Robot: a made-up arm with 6 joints. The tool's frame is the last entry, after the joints.
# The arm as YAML. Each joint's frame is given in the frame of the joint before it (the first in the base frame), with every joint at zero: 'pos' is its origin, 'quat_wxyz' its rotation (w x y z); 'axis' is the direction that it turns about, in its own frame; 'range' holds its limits. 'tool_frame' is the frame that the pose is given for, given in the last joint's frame.
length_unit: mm
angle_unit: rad
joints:
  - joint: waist
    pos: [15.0, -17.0, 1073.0]
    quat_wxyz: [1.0, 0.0, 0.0, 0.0]
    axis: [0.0, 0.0, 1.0]
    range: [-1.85, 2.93]
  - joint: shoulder
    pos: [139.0, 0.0, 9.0]
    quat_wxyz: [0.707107, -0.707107, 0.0, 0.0]
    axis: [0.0, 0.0, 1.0]
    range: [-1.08, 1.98]
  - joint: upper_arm
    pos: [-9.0, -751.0, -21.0]
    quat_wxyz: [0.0, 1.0, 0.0, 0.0]
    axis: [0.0, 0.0, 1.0]
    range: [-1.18, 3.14]
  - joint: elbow
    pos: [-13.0, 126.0, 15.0]
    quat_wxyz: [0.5, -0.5, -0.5, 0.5]
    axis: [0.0, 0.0, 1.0]
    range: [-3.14, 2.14]
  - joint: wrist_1
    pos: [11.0, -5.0, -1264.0]
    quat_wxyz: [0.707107, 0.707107, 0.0, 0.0]
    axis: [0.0, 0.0, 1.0]
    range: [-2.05, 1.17]
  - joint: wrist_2
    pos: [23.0, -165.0, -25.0]
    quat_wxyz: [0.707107, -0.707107, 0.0, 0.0]
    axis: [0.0, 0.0, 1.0]
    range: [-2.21, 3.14]
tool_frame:
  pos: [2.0, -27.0, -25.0]
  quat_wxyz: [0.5, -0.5, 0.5, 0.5]
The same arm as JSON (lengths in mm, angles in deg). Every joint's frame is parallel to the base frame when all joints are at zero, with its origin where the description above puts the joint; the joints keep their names.
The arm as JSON. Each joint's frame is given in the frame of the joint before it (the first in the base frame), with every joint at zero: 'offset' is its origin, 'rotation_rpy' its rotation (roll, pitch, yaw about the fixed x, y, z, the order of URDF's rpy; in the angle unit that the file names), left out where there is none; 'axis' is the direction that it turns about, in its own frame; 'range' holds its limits. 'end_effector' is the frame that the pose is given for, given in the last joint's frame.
{
  "length_unit": "mm",
  "angle_unit": "deg",
  "chain": [
    {
      "id": "waist",
      "offset": [
        15.0,
        -17.0,
        1073.0
      ],
      "axis": "+z",
      "range": [
        -106.0,
        167.88
      ]
    },
    {
      "id": "shoulder",
      "offset": [
        139.0,
        0.0,
        9.0
      ],
      "axis": "+y",
      "range": [
        -61.88,
        113.45
      ]
    },
    {
      "id": "upper_arm",
      "offset": [
        -9.0,
        -21.0,
        751.0
      ],
      "axis": "-y",
      "range": [
        -67.61,
        179.91
      ]
    },
    {
      "id": "elbow",
      "offset": [
        -13.0,
        -15.0,
        126.0
      ],
      "axis": "-x",
      "range": [
        -179.91,
        122.61
      ]
    },
    {
      "id": "wrist_1",
      "offset": [
        1264.0,
        -5.0,
        11.0
      ],
      "axis": "-y",
      "range": [
        -117.46,
        67.04
      ]
    },
    {
      "id": "wrist_2",
      "offset": [
        165.0,
        25.0,
        23.0
      ],
      "axis": "-x",
      "range": [
        -126.62,
        179.91
      ]
    }
  ],
  "end_effector": {
    "offset": [
      25.0,
      -27.0,
      2.0
    ],
    "rotation_rpy": [
      -90.0,
      0.0,
      0.0
    ]
  }
}

